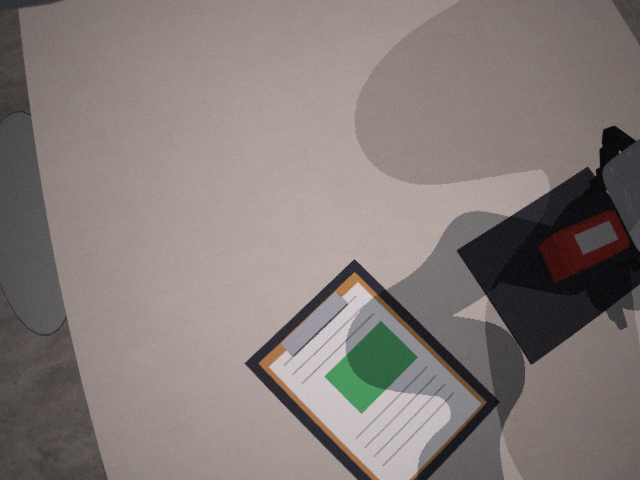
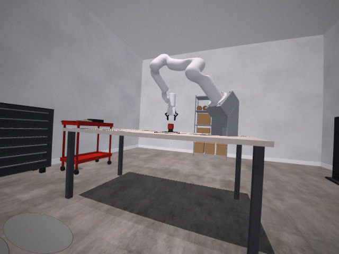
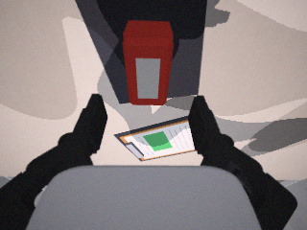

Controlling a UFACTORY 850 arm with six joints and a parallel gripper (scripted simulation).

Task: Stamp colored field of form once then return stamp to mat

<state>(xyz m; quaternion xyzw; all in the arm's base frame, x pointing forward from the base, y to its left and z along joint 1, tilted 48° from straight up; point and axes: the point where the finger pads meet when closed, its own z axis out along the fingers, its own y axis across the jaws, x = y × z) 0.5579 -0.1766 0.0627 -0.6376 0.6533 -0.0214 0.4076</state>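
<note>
The red stamp lies 100 mm below my hand. From my hand the other things lie so: form: 280 mm to the left, 150 mm below, 90 mm behind; dark mat: 150 mm below; dark stamp base: 130 mm below.
</note>
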